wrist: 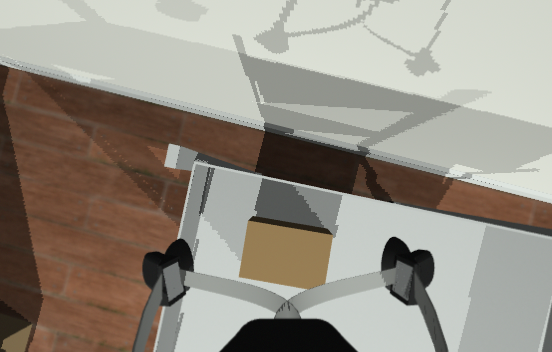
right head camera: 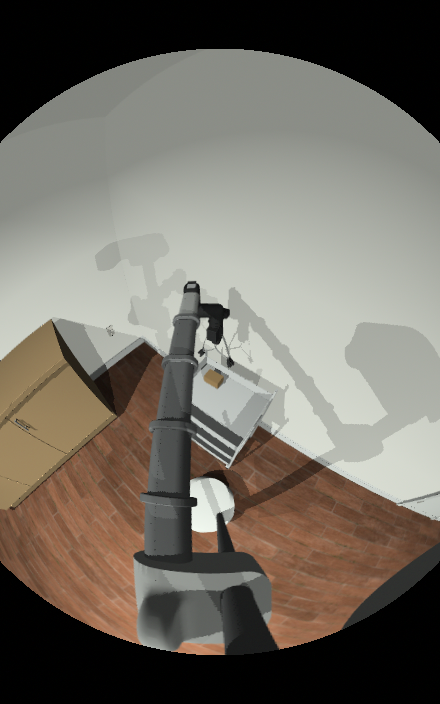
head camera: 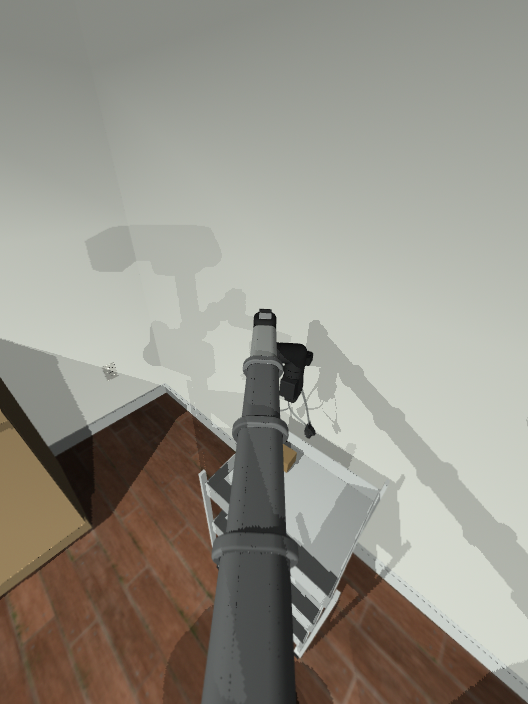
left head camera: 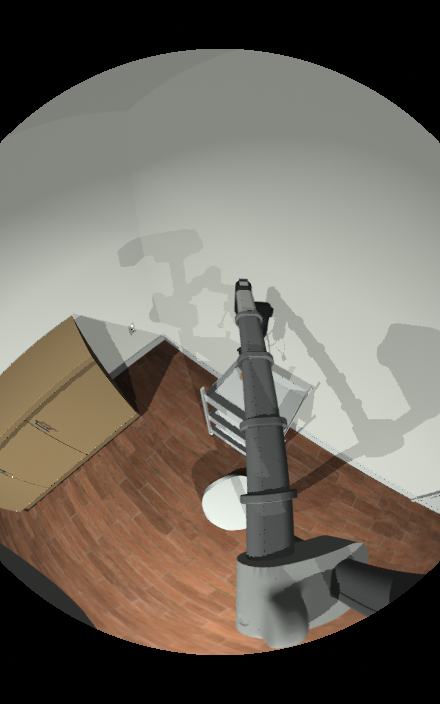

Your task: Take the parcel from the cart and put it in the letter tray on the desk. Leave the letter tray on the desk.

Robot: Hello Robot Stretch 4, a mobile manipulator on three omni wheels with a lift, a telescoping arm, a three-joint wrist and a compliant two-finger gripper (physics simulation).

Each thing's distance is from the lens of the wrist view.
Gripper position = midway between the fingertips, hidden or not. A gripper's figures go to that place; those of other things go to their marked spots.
gripper (wrist: 286, 259): 25 cm
parcel (wrist: 279, 252): 36 cm
white cart (wrist: 485, 280): 48 cm
The marked spots on the white cart and the parcel are 25 cm apart.
